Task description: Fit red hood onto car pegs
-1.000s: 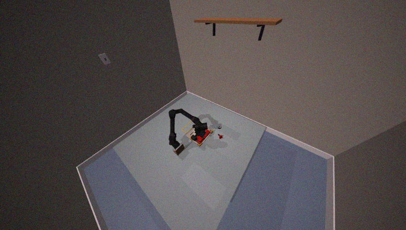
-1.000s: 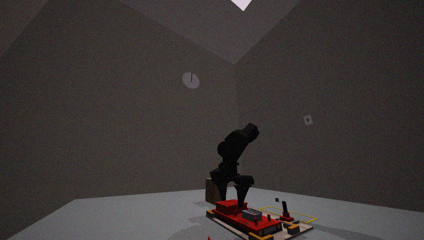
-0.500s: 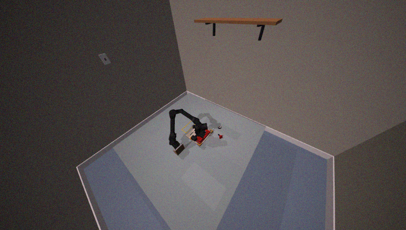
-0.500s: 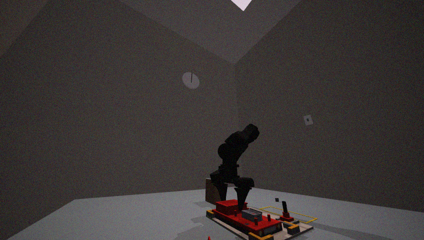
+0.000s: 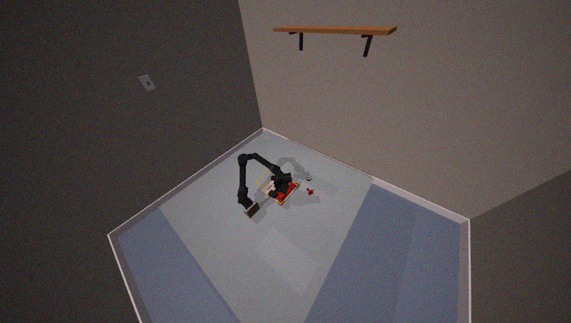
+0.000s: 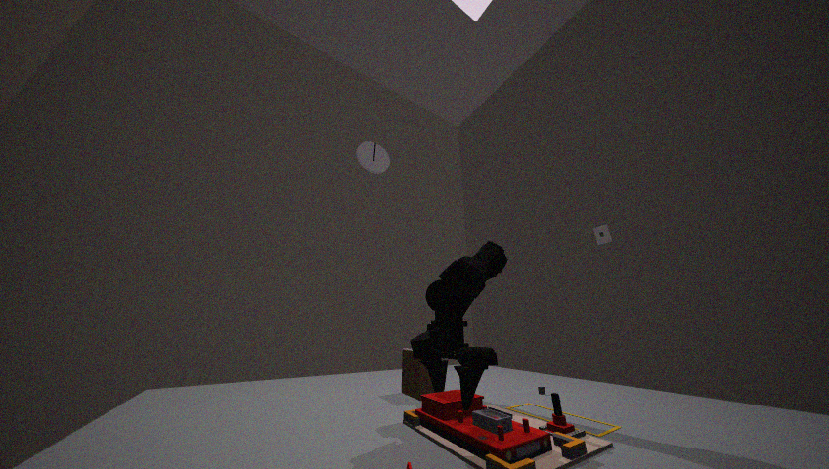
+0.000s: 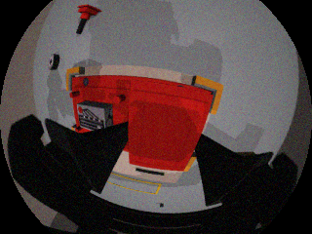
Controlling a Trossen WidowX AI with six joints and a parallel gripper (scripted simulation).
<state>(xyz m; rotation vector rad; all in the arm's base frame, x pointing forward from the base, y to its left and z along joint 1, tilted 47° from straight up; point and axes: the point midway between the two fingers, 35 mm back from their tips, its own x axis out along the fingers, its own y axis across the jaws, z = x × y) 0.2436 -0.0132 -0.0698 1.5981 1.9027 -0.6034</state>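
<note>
The grey engine block lies 9 cm ahead of my gripper tip, 2 cm to the left of it and 1 cm below it. The rest, counted from my gripper tip: grey wheel: 29 cm ahead, 6 cm to the right, 3 cm below; red hood: 1 cm above.
</note>
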